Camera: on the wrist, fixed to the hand. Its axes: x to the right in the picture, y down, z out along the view.
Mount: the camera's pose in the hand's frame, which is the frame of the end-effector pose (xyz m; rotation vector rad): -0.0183 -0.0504 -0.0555 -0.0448 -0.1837 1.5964
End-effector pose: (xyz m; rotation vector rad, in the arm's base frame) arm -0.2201 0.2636 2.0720 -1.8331 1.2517 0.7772
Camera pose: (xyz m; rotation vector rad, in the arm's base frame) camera -0.1753 0.2360 2.1285 -0.3920 2.4528 1.6675
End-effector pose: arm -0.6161 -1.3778 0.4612 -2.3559 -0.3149 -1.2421
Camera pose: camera -0.6866 -1.3611 0.4877 -1.7697 1.2897 -0.2023
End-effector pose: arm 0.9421 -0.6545 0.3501 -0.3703 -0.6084 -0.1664
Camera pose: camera 0.9434 -0.7216 0.3120 -0.8172 -0.3419 1.3933
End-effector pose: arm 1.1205 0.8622 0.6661 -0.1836 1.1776 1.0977
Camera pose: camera 1.1238 0.7910 0.6365 0.9835 1.0162 2.4184
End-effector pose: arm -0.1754 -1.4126 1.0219 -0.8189 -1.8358 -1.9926
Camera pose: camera -0.2013 -1.4631 0.9697 -1.6994 -0.5669 -0.8563
